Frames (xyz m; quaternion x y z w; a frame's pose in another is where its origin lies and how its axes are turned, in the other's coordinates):
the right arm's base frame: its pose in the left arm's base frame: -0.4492 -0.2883 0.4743 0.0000 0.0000 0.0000 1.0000
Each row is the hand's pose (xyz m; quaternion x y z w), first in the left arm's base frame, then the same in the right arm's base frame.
Working: the left arm's base frame: its pose in the right arm's base frame: 0.4492 0.2883 -0.4743 0.0000 0.0000 0.0000 1.0000

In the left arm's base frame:
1: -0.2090 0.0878 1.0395 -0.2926 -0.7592 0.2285 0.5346
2: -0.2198 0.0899 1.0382 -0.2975 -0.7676 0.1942 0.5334
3: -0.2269 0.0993 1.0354 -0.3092 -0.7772 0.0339 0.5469
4: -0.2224 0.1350 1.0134 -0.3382 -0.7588 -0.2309 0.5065
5: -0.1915 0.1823 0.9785 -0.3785 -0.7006 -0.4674 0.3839
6: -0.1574 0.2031 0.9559 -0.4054 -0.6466 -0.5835 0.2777
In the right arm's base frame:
1: 0.2402 0.3761 0.5652 -0.2926 -0.7592 0.2285 0.5346
2: 0.2294 0.3782 0.5639 -0.2975 -0.7676 0.1942 0.5334
3: 0.2223 0.3876 0.5611 -0.3092 -0.7772 0.0339 0.5469
4: 0.2268 0.4233 0.5391 -0.3382 -0.7588 -0.2309 0.5065
5: 0.2577 0.4706 0.5042 -0.3785 -0.7006 -0.4674 0.3839
6: 0.2918 0.4914 0.4816 -0.4054 -0.6466 -0.5835 0.2777

